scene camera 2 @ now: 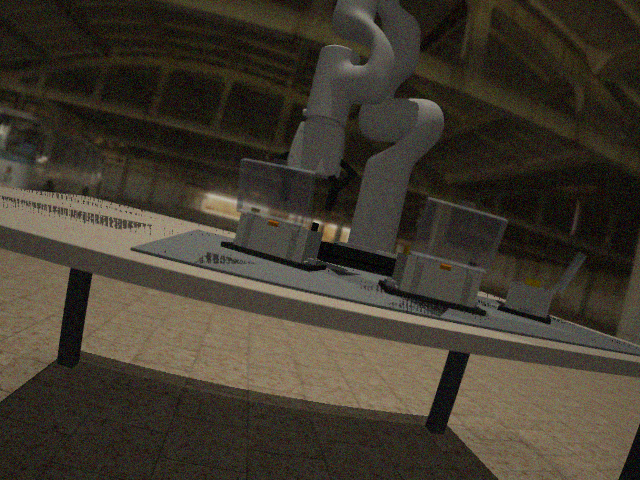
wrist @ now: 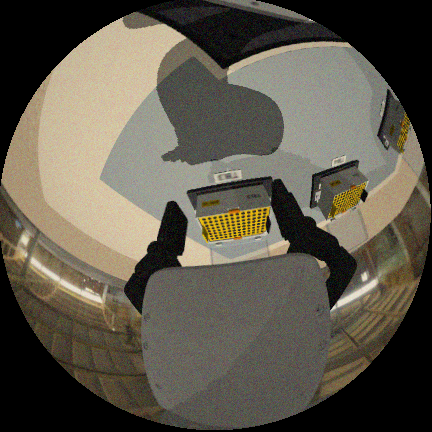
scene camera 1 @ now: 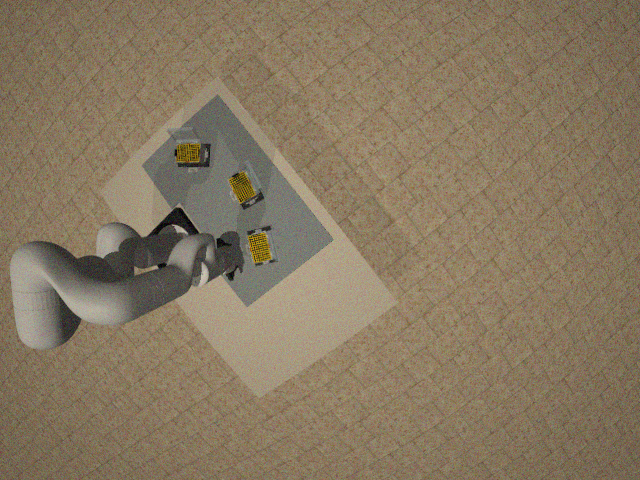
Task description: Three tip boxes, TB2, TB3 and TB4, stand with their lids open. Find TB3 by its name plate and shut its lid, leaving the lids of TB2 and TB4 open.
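Observation:
TB3 [scene camera 1: 260, 246] [scene camera 2: 273, 237] [wrist: 234, 222] is a grey box with a yellow perforated top. Its clear lid [scene camera 2: 276, 188] [wrist: 240, 254] stands open, upright. Its name plate [wrist: 227, 176] is too blurred to read here. TB4 [scene camera 1: 242, 187] [scene camera 2: 439, 279] [wrist: 345, 197] has its lid [scene camera 2: 460, 227] open. TB2 [scene camera 1: 188, 153] [scene camera 2: 527, 298] [wrist: 396, 125] has its lid [scene camera 1: 183, 135] [scene camera 2: 570, 271] open, leaning outward. My gripper [scene camera 1: 235, 258] [wrist: 224, 200] is open and empty, above and on the arm side of TB3. In the scene camera 2 view one finger is hidden behind TB3's lid.
The boxes stand on a blue-grey mat [scene camera 1: 305, 227] [scene camera 2: 175, 248] [wrist: 310, 95] on a pale table [scene camera 1: 289, 330] [scene camera 2: 170, 281]. The arm's black base [wrist: 235, 30] is at the mat's near edge. TB4 stands between TB3 and TB2.

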